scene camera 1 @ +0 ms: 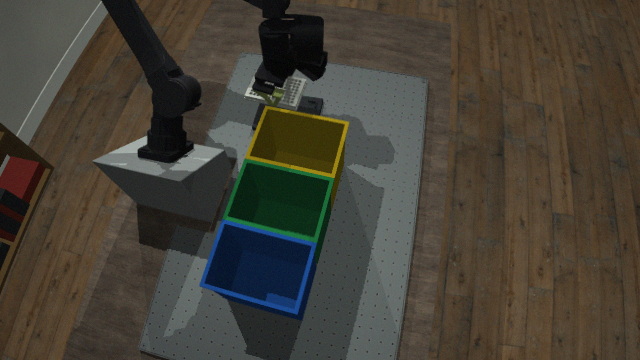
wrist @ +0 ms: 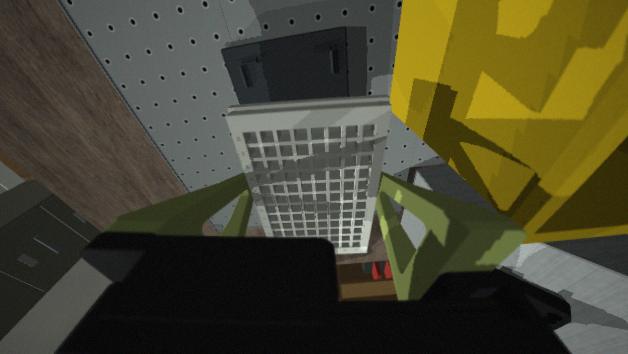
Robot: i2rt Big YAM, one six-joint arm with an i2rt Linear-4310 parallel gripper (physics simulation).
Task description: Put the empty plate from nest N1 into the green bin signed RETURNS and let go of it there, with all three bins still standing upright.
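Places are measured from the arm's base along level axes (x back, y left, z down), in millimetres.
Where they show: gripper, between the fingertips: (scene camera 1: pixel 280 91) (wrist: pixel 314 177); arm's base, origin of its link: (scene camera 1: pixel 166 152).
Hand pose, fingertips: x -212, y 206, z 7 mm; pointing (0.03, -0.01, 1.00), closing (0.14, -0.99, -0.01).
Observation:
Each offset is from my fingertips to the centre of the thing.
The white plate @[dx +11, dy +1, dz -7 mm] (scene camera 1: pixel 296 93) (wrist: pixel 315 200), a grid of square wells, is held above its nest. My gripper (scene camera 1: pixel 275 95) (wrist: pixel 314 177) is shut on the plate, with one green finger on each long side. The dark nest @[dx -4, dy +17, dz +112 mm] (scene camera 1: pixel 313 104) (wrist: pixel 300 65) lies below on the perforated board, and bare parts of its top show in the wrist view. The green bin @[dx -75, dy -285, dz +30 mm] (scene camera 1: pixel 290 182) stands upright between the yellow and blue bins in the scene view. Its inside shows no plate, and no sign is readable. Part of the nest is hidden by the plate and the yellow bin.
The yellow bin @[dx -82, dy -155, dz +30 mm] (scene camera 1: pixel 305 132) (wrist: pixel 425 45) stands upright right beside the nest, between it and the green bin. The blue bin @[dx -68, dy -415, dz +30 mm] (scene camera 1: pixel 270 265) stands upright at the near end of the row. The arm's grey pedestal (scene camera 1: pixel 170 187) is left of the bins.

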